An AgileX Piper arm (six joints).
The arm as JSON. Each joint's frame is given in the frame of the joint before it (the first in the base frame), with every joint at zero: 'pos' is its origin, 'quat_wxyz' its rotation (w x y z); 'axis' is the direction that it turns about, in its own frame. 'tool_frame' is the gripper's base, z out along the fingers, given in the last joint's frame.
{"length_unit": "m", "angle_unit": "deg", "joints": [
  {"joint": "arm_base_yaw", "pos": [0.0, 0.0, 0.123], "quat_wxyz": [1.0, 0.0, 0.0, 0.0], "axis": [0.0, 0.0, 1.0]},
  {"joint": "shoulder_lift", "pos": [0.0, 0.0, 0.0], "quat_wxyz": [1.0, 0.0, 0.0, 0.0], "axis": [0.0, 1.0, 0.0]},
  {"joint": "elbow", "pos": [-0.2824, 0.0, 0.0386], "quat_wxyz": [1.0, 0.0, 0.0, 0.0], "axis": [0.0, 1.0, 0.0]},
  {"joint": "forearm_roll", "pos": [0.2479, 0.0, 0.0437], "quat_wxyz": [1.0, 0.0, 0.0, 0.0], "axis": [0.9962, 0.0, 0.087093]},
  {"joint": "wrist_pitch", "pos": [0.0, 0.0, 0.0], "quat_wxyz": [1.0, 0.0, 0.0, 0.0], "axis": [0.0, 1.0, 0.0]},
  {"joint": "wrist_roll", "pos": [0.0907, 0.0, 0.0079], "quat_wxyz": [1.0, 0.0, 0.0, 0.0], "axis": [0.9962, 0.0, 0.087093]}
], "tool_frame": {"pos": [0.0, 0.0, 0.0], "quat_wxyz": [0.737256, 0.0, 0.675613, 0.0]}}
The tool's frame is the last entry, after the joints.
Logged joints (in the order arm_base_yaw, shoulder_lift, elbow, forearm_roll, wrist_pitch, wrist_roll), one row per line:
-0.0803, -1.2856, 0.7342, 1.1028, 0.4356, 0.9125
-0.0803, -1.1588, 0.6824, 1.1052, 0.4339, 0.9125
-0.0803, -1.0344, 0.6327, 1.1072, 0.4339, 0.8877
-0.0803, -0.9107, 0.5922, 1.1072, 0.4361, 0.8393
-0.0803, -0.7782, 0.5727, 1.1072, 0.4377, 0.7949
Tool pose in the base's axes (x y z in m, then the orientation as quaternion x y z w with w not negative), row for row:
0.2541, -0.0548, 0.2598, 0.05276, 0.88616, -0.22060, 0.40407
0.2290, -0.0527, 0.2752, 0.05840, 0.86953, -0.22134, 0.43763
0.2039, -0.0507, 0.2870, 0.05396, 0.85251, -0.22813, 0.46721
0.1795, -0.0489, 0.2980, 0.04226, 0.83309, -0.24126, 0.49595
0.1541, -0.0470, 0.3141, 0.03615, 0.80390, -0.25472, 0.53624
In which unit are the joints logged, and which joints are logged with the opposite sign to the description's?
The joints are logged in radians. Opposite sign: shoulder_lift, elbow, forearm_roll.
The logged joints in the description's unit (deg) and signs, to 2 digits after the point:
-4.60, 73.66, -42.07, -63.19, 24.96, 52.28
-4.60, 66.39, -39.10, -63.32, 24.86, 52.28
-4.60, 59.27, -36.25, -63.44, 24.86, 50.86
-4.60, 52.18, -33.93, -63.44, 24.99, 48.09
-4.60, 44.59, -32.81, -63.44, 25.08, 45.54

